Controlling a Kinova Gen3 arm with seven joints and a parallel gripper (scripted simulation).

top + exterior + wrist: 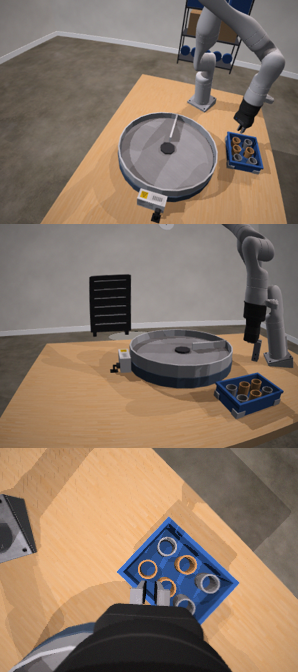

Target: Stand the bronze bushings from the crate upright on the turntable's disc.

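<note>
The blue crate lies 110 mm below my hand, 50 mm to the left of it and 20 mm ahead of it. Also, from my hand: grey turntable disc (270 mm to the right, 190 mm ahead, 90 mm below).
</note>
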